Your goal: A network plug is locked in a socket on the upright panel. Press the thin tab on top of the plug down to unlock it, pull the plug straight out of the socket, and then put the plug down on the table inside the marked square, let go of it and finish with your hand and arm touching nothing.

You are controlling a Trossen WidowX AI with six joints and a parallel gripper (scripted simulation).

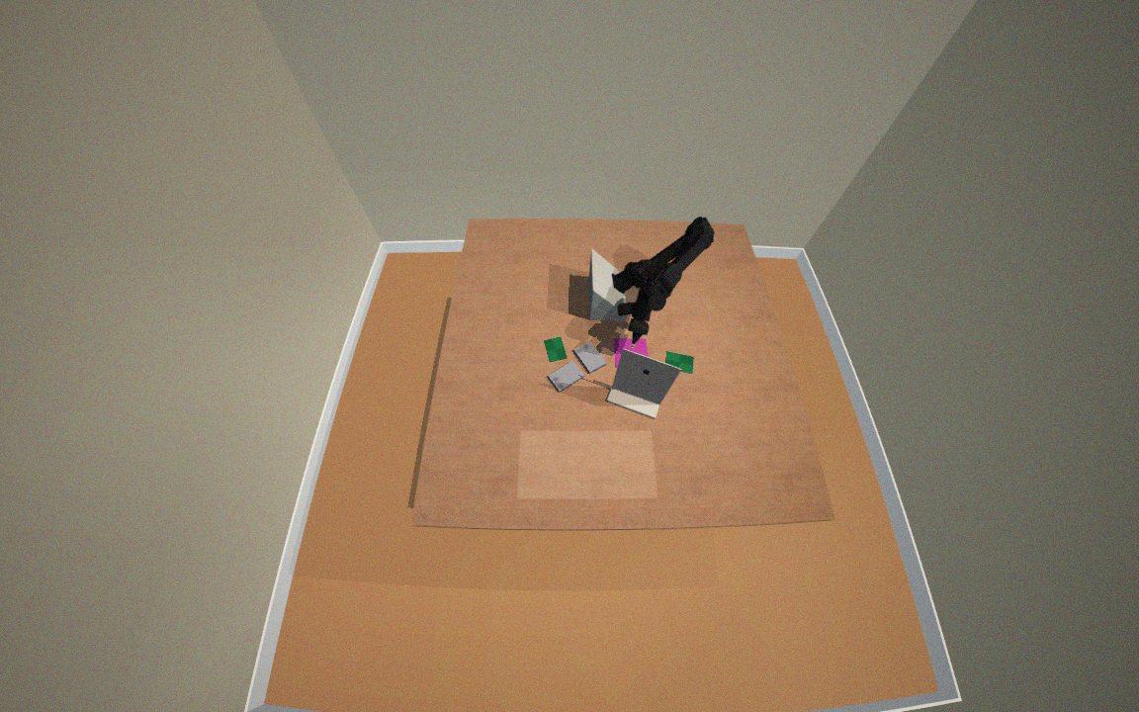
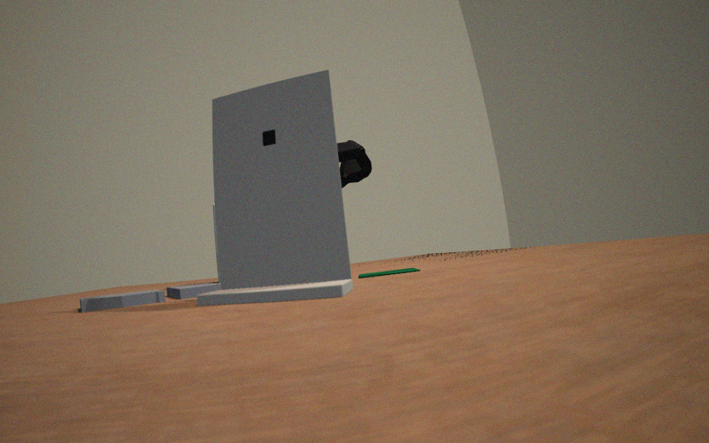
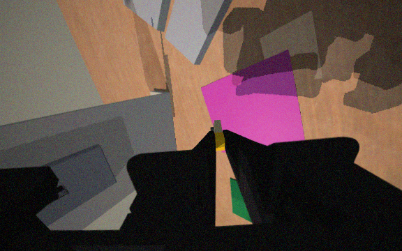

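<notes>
The magenta marked square is 80 mm below my gripper tip. From my gripper tip the other things lie so: network plug (right at my gripper tip); then grey panel (180 mm ahead, 10 mm to the right, 50 mm above).
</notes>
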